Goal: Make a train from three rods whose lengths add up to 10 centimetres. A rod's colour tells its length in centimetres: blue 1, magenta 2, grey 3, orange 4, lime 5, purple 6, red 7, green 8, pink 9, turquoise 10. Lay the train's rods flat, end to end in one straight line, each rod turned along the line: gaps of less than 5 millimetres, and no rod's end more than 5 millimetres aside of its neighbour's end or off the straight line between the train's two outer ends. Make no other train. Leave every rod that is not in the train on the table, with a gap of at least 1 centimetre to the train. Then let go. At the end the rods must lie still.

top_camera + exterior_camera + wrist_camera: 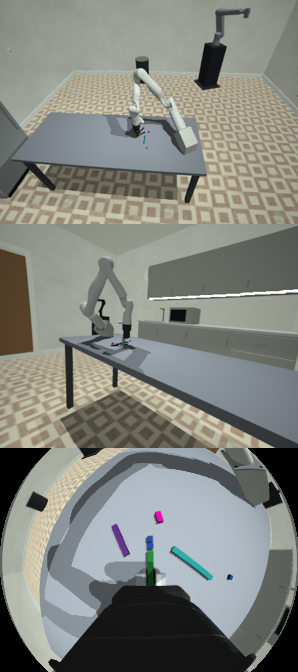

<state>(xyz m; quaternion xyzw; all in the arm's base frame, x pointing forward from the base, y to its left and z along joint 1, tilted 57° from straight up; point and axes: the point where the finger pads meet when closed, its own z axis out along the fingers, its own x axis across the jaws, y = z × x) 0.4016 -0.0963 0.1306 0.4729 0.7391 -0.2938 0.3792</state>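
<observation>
My gripper is now 1 cm above the green rod. The rest, counted from my hand: magenta rod 10 cm behind, 1 cm to the right, 2 cm below; then turquoise rod 4 cm behind, 7 cm to the left, 2 cm below; then purple rod 4 cm behind, 7 cm to the right, 2 cm below.
</observation>
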